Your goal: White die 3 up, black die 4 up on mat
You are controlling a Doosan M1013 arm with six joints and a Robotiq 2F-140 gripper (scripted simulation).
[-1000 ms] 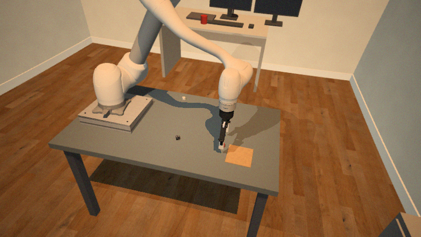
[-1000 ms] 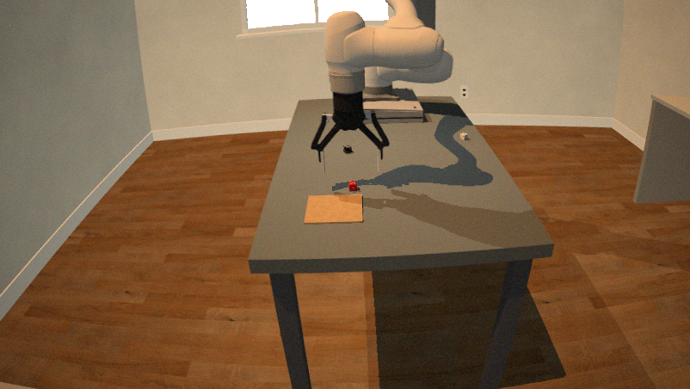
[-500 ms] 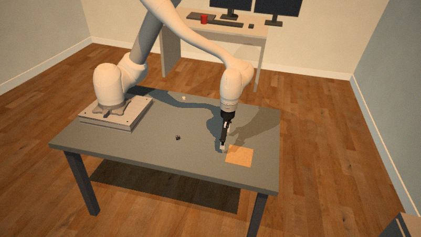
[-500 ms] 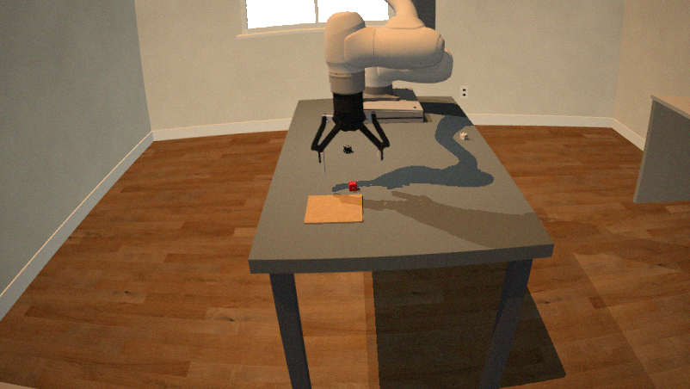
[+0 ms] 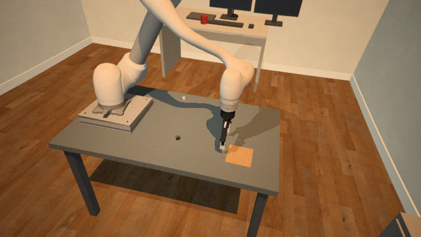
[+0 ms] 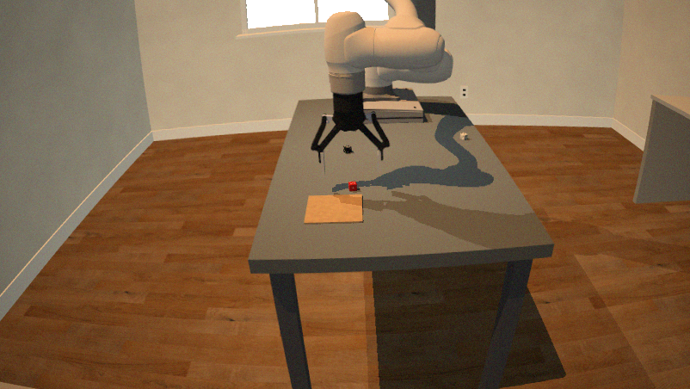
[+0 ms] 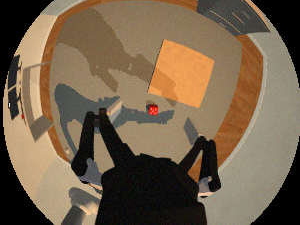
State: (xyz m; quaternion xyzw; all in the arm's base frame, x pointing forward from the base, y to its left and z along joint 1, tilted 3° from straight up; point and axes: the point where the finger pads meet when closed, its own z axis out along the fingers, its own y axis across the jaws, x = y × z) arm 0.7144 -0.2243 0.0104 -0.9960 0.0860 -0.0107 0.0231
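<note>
Right now the red die is 1 cm behind my hand and 5 cm below it. Also, from my hand: white die: 30 cm behind, 46 cm to the left, 5 cm below; then orange mat: 9 cm ahead, 6 cm to the right, 6 cm below; then black die: 28 cm behind, 4 cm to the left, 5 cm below.
</note>
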